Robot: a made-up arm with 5 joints.
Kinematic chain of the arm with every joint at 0, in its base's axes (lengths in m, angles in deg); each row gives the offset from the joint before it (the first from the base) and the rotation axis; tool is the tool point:
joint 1: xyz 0 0 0.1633 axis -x
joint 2: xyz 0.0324 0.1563 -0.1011 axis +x
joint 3: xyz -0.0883 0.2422 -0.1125 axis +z
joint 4: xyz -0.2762 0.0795 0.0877 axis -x
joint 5: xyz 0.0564 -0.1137 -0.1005 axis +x
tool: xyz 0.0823 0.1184 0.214
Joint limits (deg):
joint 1: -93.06..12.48
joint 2: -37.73..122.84
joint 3: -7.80..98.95
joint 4: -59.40..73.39
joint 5: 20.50..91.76
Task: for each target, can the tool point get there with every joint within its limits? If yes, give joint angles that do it. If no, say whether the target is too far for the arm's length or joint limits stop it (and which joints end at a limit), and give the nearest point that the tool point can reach.
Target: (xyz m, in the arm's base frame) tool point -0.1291 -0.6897 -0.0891
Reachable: no: joint limits stop it (at a limit: joint 1, joint 3, joint 4) | nearest point -0.1667 -0.3154 0.1089 | short by 0.425 m
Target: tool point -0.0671 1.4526 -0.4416
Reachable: no: too far | nearest point -0.1661 0.5965 -0.0851 | short by 0.933 m
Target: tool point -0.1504 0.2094 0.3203
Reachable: yes | joints -23.22 16.71 39.49 4.70 28.06
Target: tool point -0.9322 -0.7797 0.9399
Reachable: no: too far | nearest point -0.2299 -0.2451 0.5629 | short by 0.960 m
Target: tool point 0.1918 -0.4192 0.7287
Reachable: no: joint limits stop it (at a limit: joint 1, joint 3, joint 4, joint 5) | nearest point 0.0631 -0.1646 0.5277 | short by 0.349 m
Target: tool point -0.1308 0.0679 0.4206
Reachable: yes | joints -57.71 -0.07 30.11 27.09 60.81
